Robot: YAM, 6 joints.
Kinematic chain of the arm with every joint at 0, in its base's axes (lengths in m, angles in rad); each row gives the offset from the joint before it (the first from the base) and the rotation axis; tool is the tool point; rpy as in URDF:
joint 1: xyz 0 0 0.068 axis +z
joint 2: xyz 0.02 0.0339 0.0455 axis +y
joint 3: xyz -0.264 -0.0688 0 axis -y
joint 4: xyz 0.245 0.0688 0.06 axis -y
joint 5: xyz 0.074 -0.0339 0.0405 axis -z
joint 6: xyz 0.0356 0 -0.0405 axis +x
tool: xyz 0 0 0 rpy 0 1.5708 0
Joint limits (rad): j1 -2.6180..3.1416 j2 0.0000..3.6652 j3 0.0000..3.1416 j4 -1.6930..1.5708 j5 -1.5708..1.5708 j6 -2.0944..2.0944
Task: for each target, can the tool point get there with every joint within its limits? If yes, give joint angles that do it. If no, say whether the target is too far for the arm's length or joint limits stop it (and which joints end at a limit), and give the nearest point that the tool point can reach.
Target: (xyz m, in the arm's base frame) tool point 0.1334 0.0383 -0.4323
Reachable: no: joint limits stop it (at a limit: joint 2) | nearest point 0.1497 0.0430 -0.3682 | short by 0.066 m
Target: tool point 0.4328 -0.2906 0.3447
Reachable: yes | joints -0.5303 2.2647 2.2493 -0.3002 1.1042 0.2125
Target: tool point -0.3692 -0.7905 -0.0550
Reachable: no: too far | nearest point -0.2683 -0.5744 -0.0079 | short by 0.243 m
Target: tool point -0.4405 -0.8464 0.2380
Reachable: no: too far | nearest point -0.2956 -0.5680 0.1962 | short by 0.317 m
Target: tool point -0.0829 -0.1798 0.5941
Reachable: yes | joints 1.2172 0.8813 2.7740 -1.2511 -0.4517 0.2698
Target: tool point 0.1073 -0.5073 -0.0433
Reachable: yes | joints -1.3603 2.8771 2.1491 -0.6509 0.0312 0.1353
